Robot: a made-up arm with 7 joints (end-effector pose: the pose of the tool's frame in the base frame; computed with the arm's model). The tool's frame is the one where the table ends.
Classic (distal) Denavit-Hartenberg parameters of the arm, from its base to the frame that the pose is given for. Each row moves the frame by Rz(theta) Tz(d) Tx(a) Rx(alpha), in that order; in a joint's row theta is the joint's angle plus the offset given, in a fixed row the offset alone. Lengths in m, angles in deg.
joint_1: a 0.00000; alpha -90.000; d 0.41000; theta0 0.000
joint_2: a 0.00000; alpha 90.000; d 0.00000; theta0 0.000
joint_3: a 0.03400; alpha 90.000; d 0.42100; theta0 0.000
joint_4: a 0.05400; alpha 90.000; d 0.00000; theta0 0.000
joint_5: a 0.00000; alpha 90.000; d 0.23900; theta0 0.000
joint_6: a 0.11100; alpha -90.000; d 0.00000; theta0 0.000
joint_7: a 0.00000; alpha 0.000; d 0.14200; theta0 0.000
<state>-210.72 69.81 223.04 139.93 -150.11 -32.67 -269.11</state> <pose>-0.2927 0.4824 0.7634 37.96 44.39 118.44</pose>
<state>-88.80 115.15 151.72 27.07 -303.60 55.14 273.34</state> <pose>0.0796 -0.1580 0.5947 47.57 -44.38 -96.29</pose>
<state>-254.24 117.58 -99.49 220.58 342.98 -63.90 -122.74</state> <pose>-0.3361 0.2550 0.1271 -146.79 71.68 74.23</pose>
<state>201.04 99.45 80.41 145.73 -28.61 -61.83 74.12</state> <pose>-0.6710 -0.2498 0.3796 -62.65 42.94 111.99</pose>
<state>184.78 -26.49 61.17 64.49 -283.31 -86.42 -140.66</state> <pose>0.0075 -0.1014 0.9038 52.64 -18.81 -95.34</pose>
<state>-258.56 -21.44 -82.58 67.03 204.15 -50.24 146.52</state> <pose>0.1982 0.0525 0.6554 -145.70 -31.47 26.33</pose>
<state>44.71 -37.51 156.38 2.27 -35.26 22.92 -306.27</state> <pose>-0.1077 -0.0611 0.3333 130.54 35.64 167.51</pose>
